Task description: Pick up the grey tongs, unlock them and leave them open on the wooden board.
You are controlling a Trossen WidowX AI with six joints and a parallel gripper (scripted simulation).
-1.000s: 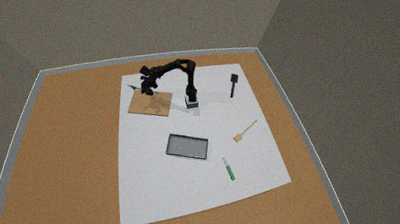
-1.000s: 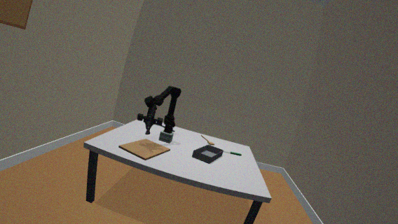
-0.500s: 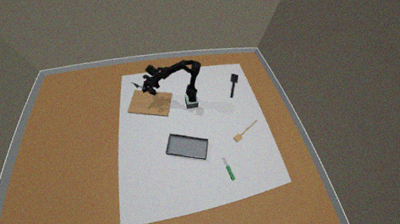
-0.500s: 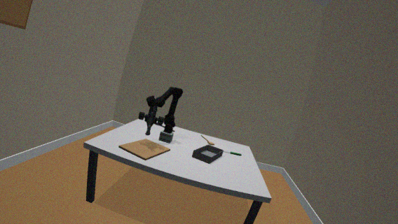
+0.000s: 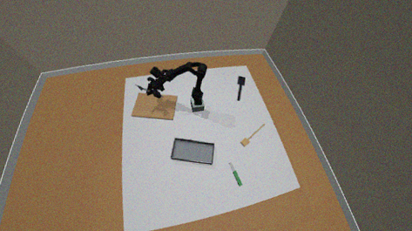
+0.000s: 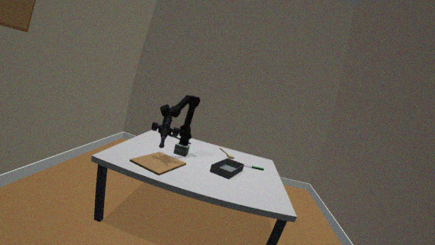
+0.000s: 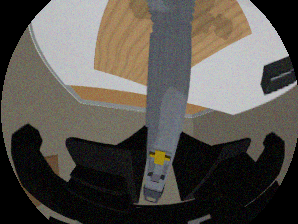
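Right now my gripper tip is 2 cm to the right of the wooden board and 18 cm above it. The rest, counted from my gripper tip: roasting tin (41 cm ahead, 35 cm to the left, 16 cm below); then black spatula (23 cm behind, 84 cm to the left, 18 cm below); then green-handled tool (58 cm ahead, 65 cm to the left, 18 cm below).
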